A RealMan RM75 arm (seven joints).
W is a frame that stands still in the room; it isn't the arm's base.
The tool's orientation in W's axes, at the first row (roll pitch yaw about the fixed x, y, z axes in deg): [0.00 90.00 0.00]
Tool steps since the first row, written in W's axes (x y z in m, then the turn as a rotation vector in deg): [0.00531 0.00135 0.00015 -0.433 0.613 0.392]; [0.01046 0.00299 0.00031 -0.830 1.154 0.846]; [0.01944 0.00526 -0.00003 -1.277 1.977 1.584]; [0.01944 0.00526 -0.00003 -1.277 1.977 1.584]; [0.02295 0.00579 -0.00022 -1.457 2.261 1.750]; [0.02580 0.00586 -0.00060 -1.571 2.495 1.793]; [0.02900 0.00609 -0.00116 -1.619 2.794 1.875]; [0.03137 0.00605 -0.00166 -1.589 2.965 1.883]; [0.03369 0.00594 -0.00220 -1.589 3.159 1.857]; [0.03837 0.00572 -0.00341 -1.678 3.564 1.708]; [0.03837 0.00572 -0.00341 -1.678 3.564 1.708]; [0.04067 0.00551 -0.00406 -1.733 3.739 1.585]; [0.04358 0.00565 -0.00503 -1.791 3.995 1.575]
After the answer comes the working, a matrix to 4 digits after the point.
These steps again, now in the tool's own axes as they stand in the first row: [-0.00015 0.00135 0.00531 -0.392 0.613 -0.433]; [-0.00031 0.00299 0.01046 -0.846 1.154 -0.830]; [0.00003 0.00526 0.01944 -1.584 1.977 -1.277]; [0.00003 0.00526 0.01944 -1.584 1.977 -1.277]; [0.00022 0.00579 0.02295 -1.750 2.261 -1.457]; [0.00060 0.00586 0.02580 -1.793 2.495 -1.571]; [0.00116 0.00609 0.02900 -1.875 2.794 -1.619]; [0.00166 0.00605 0.03137 -1.883 2.965 -1.589]; [0.00220 0.00594 0.03369 -1.857 3.159 -1.589]; [0.00341 0.00572 0.03837 -1.708 3.564 -1.678]; [0.00341 0.00572 0.03837 -1.708 3.564 -1.678]; [0.00406 0.00551 0.04067 -1.585 3.739 -1.733]; [0.00503 0.00565 0.04358 -1.575 3.995 -1.791]
The tool's axes in the first row as the columns of a matrix, in W's axes (rounded; the answer above uses it unrounded):
[0.0000 0.0000 1.0000]
[0.0000 1.0000 0.0000]
[-1.0000 0.0000 0.0000]

